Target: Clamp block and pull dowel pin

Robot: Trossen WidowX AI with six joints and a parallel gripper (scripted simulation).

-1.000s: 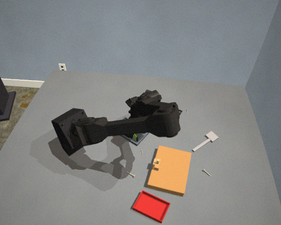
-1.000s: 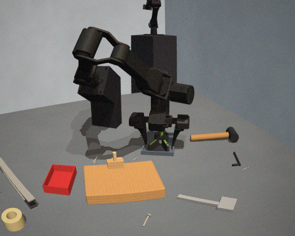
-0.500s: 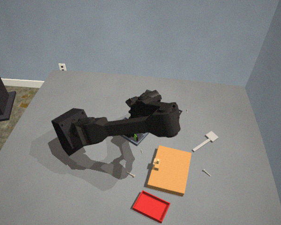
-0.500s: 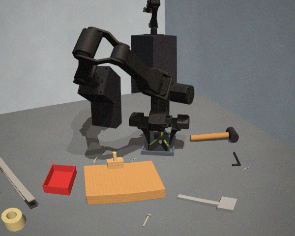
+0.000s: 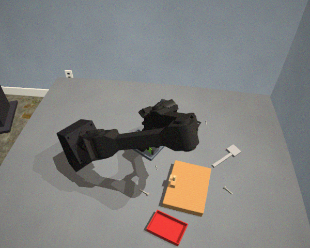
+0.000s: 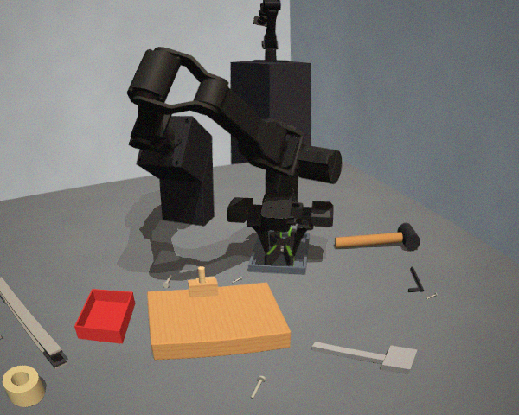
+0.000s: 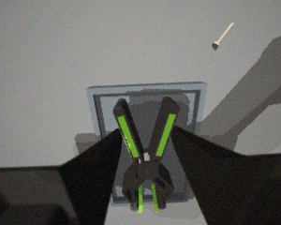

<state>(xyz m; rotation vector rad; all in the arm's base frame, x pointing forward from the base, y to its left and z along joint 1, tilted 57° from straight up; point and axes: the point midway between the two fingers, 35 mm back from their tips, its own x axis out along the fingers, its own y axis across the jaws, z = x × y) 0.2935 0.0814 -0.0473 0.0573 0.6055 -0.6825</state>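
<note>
The grey-blue tray lies 30 mm behind my hand, 30 mm to the left of it and 50 mm below it. The rest, counted from my hand: wooden block 40 mm ahead, 210 mm to the right, 10 mm below; then dowel pin 40 mm ahead, 210 mm to the right; then wooden board 90 mm ahead, 230 mm to the right, 40 mm below.
</note>
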